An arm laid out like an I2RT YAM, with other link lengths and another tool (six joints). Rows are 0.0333 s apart.
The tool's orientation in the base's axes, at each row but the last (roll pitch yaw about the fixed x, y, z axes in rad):
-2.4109, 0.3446, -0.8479
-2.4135, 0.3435, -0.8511
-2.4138, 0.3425, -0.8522
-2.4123, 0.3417, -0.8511
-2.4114, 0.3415, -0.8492
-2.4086, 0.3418, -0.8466
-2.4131, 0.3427, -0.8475
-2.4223, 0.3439, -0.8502
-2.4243, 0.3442, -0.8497
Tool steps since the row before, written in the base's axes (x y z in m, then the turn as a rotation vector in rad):
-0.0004, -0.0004, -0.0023, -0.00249, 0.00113, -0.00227
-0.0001, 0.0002, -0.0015, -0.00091, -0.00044, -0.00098
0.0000, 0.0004, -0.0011, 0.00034, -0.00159, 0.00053
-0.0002, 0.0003, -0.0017, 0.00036, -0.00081, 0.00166
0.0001, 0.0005, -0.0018, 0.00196, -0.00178, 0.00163
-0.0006, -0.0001, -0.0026, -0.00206, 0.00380, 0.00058
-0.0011, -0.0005, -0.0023, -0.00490, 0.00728, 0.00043
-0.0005, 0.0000, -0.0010, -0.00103, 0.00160, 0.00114
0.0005, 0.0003, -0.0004, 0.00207, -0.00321, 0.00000
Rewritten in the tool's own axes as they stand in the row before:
0.0008, 0.0019, 0.0012, -0.00158, 0.00282, 0.00147
0.0003, 0.0009, 0.0011, 0.00008, 0.00140, 0.00011
0.0001, 0.0006, 0.0010, 0.00116, -0.00006, -0.00126
0.0002, 0.0011, 0.0013, 0.00024, -0.00103, -0.00155
0.0003, 0.0009, 0.0016, 0.00193, -0.00183, -0.00160
0.0006, 0.0021, 0.0016, -0.00416, -0.00015, 0.00130
0.0004, 0.0024, 0.0009, -0.00834, 0.00082, 0.00264
0.0000, 0.0010, 0.0005, -0.00216, -0.00050, -0.00014
0.0002, -0.0002, 0.0006, 0.00356, -0.00041, -0.00133

